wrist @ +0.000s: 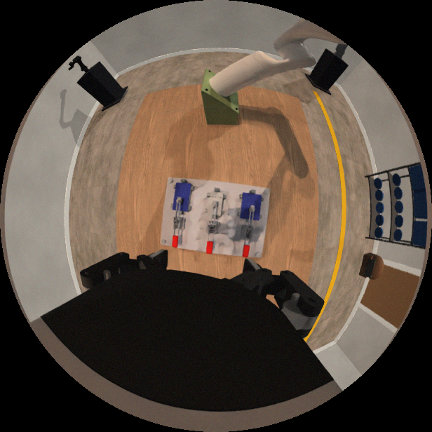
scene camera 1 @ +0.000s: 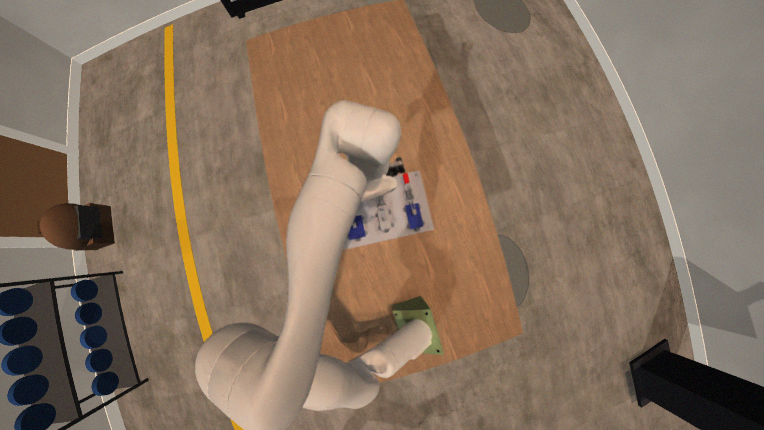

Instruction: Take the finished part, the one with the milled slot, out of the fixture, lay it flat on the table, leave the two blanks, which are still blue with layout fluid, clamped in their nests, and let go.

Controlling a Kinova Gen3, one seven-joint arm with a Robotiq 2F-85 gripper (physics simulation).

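Frame: origin at the arm's base, x ahead, y left, z up, level; millimetres.
Where they show: arm's base, link origin: (scene camera 1: pixel 419 331).
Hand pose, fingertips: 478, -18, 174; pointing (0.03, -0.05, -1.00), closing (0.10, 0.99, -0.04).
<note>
Each offset is from my fingertips to the top centre of the thing, as dx, dy, dz. "spot": to the spot under its first point. Level surfaces: height alone.
The fixture plate {spot: -14, -184, -300} (scene camera 1: pixel 423 186) (wrist: pixel 200 185) lies on the table {dz -315} (scene camera 1: pixel 342 64) (wrist: pixel 150 150). Its middle nest holds the bare silver-grey part {spot: -87, +1, -251} (scene camera 1: pixel 384 219) (wrist: pixel 216 196); the slot is too small to make out. A blue blank {-110, -109, -284} (scene camera 1: pixel 413 216) (wrist: pixel 182 196) and another blue blank {-78, +109, -279} (scene camera 1: pixel 357 228) (wrist: pixel 251 206) sit in the outer nests. Each nest has a red-handled clamp reaching over its part. My gripper (wrist: pixel 204 263) is open and empty, above the table beyond the red handle ends. In the scene view the arm hides most of the gripper and part of the plate.
The green arm base (scene camera 1: pixel 419 315) (wrist: pixel 221 110) stands on the table, on the nests' side of the plate. The red clamp handles (wrist: pixel 175 241) (wrist: pixel 209 247) (wrist: pixel 246 251) point toward the gripper's side. A rack with blue bins (scene camera 1: pixel 58 341) (wrist: pixel 370 210) stands off the table.
</note>
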